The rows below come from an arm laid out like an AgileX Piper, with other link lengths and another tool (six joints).
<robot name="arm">
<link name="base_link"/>
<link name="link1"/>
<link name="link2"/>
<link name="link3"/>
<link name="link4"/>
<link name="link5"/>
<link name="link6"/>
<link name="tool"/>
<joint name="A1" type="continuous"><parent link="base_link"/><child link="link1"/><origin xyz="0.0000 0.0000 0.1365" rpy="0.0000 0.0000 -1.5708"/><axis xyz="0 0 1"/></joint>
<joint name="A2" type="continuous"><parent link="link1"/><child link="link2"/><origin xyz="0.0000 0.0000 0.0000" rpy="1.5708 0.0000 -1.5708"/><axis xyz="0 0 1"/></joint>
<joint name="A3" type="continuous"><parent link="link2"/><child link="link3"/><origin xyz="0.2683 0.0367 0.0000" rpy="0.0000 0.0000 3.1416"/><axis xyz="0 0 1"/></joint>
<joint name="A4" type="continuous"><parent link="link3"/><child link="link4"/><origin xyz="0.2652 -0.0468 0.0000" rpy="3.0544 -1.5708 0.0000"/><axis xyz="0 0 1"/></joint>
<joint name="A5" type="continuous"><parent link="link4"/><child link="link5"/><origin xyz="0.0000 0.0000 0.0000" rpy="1.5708 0.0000 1.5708"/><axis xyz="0 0 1"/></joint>
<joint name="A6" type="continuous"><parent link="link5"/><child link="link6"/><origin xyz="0.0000 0.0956 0.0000" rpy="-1.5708 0.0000 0.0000"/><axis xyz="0 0 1"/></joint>
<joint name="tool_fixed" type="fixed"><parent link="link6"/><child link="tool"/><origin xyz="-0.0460 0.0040 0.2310" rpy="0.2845 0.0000 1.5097"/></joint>
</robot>
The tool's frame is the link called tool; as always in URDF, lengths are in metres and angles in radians. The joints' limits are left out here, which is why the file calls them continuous.
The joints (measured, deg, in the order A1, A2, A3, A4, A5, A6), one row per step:
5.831, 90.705, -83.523, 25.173, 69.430, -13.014
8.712, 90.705, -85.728, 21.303, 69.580, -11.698
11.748, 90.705, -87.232, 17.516, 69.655, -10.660
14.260, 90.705, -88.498, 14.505, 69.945, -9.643
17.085, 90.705, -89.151, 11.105, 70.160, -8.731
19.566, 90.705, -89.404, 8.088, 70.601, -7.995
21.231, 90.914, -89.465, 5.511, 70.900, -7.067
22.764, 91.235, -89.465, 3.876, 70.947, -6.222
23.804, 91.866, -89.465, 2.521, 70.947, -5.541
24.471, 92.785, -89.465, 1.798, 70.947, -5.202
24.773, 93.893, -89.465, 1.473, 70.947, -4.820
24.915, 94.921, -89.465, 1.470, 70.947, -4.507
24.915, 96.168, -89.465, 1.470, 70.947, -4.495
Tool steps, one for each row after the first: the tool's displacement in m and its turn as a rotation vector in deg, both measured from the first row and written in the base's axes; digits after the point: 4 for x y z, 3 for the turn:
0.0039, 0.0001, 0.0054, -3.201, -2.001, 1.871
0.0055, 0.0013, 0.0082, -6.355, -3.706, 3.975
0.0062, 0.0030, 0.0116, -8.745, -5.007, 5.555
0.0048, 0.0041, 0.0119, -11.574, -6.077, 7.468
0.0016, 0.0039, 0.0105, -14.202, -6.652, 9.250
0.0002, 0.0009, 0.0078, -16.445, -6.816, 10.041
-0.0013, 0.0024, 0.0050, -17.788, -6.883, 10.773
-0.0017, 0.0022, 0.0005, -19.019, -6.644, 11.220
-0.0024, 0.0027, -0.0058, -19.865, -6.013, 11.699
-0.0031, 0.0029, -0.0134, -20.407, -5.015, 11.835
-0.0042, 0.0037, -0.0204, -20.652, -3.984, 11.873
-0.0051, 0.0033, -0.0288, -21.052, -2.813, 12.085

